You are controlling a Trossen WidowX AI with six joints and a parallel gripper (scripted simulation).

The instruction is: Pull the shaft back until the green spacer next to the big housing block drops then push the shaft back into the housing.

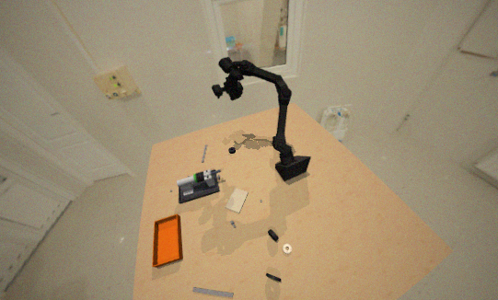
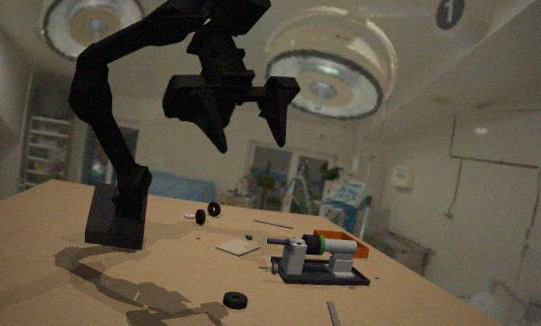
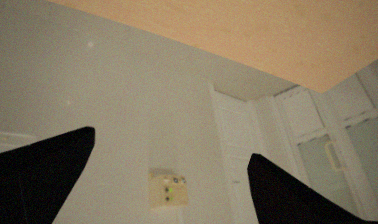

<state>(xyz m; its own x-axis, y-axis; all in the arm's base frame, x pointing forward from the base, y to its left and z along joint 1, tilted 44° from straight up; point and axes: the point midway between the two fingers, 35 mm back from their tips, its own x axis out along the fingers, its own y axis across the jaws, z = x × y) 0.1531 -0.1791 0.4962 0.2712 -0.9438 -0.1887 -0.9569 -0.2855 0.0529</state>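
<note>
Now: the thin grey shaft 340 mm to the left of my gripper tip, 270 mm ahead of it and 220 mm below it. Also, from my gripper tip: black spacer 330 mm to the left, 300 mm ahead, 230 mm below; then green spacer 330 mm to the left, 330 mm ahead, 230 mm below; then black disc 300 mm below, 170 mm to the left, 70 mm ahead.
</note>
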